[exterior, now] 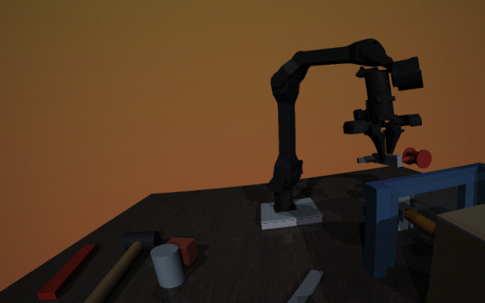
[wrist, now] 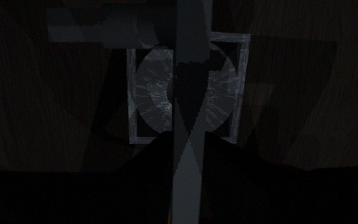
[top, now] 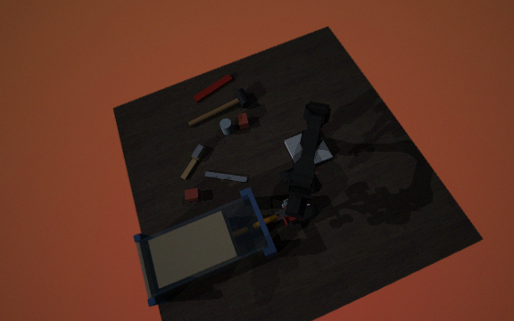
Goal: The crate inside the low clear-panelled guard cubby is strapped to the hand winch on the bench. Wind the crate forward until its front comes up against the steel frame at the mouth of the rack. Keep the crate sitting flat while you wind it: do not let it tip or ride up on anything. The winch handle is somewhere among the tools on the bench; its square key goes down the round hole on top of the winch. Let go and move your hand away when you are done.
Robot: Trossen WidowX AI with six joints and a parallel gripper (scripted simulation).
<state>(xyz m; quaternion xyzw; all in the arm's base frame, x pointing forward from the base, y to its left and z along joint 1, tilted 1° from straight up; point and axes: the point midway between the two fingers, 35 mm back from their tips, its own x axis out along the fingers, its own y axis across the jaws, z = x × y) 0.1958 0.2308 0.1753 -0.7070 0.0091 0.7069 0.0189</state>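
Now: the red knob 50 mm ahead of my gripper tip, 40 mm to the left of it and 10 mm above it. From my gripper tip the other things lie so: blue steel frame (160 mm ahead, 60 mm below); then winch (20 mm behind, 130 mm below); then winch handle (10 mm ahead, 10 mm to the left).
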